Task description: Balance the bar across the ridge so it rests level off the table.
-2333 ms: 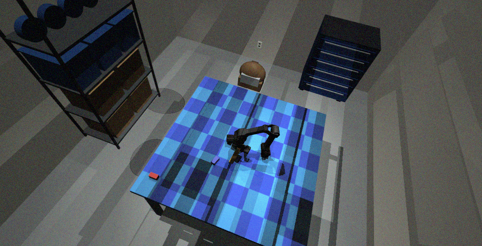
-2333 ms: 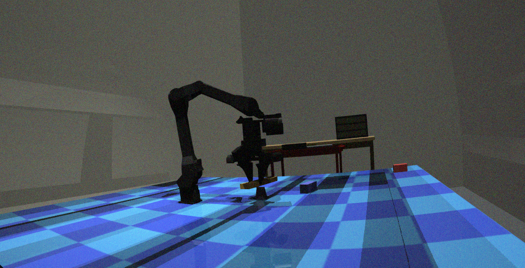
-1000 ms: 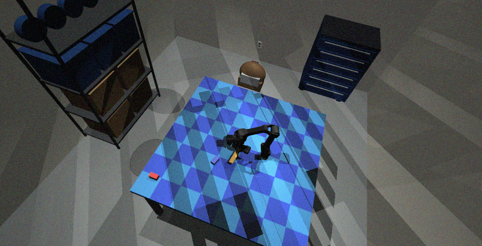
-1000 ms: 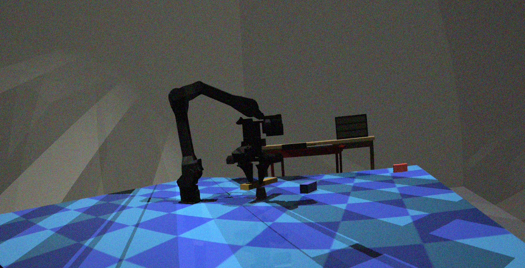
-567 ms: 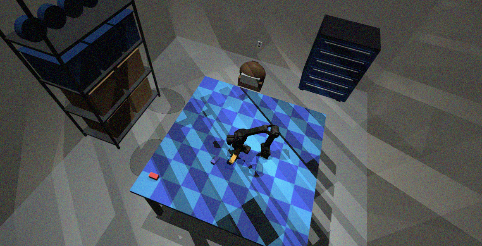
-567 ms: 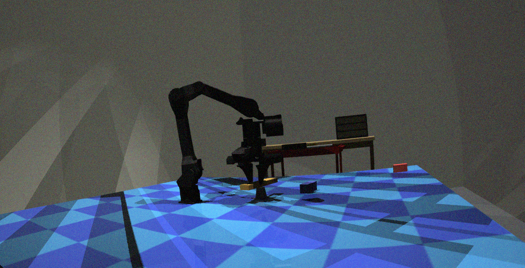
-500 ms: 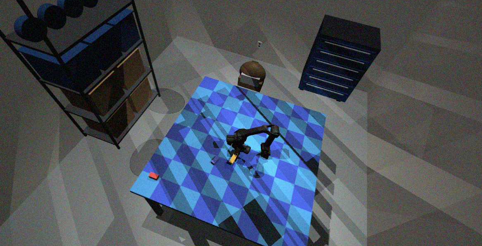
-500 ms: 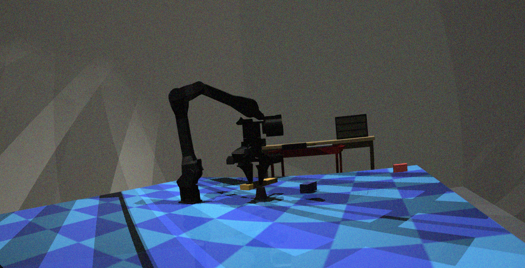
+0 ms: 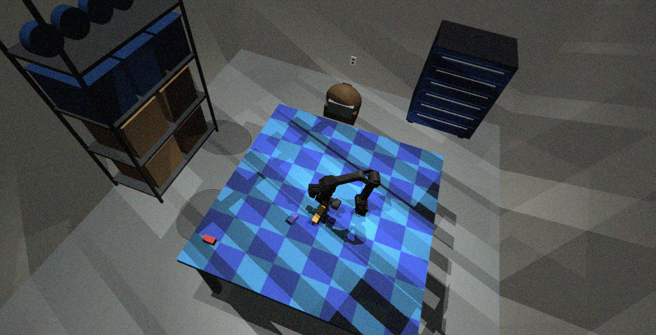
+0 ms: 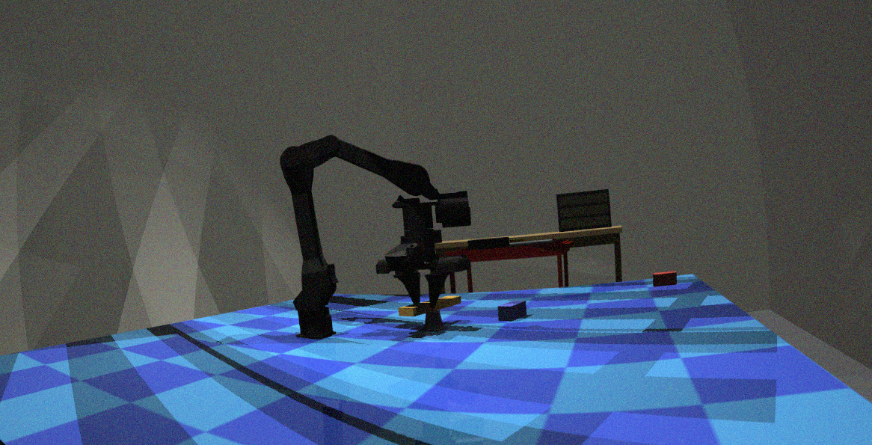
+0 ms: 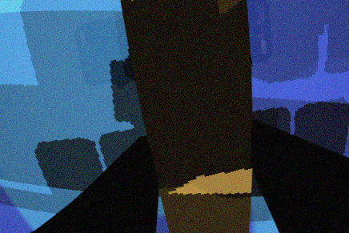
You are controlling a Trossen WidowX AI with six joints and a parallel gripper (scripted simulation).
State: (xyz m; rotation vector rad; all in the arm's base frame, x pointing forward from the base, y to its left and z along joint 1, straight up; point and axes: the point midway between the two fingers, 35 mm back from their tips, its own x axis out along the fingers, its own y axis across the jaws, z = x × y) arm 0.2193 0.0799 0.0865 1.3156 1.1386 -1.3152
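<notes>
The bar lies 3 cm to the left of my gripper tip. From my gripper tip the other things lie so: purple block: 15 cm ahead, 13 cm to the left, 4 cm below; then red block: 52 cm ahead, 42 cm to the left, 4 cm below.
</notes>
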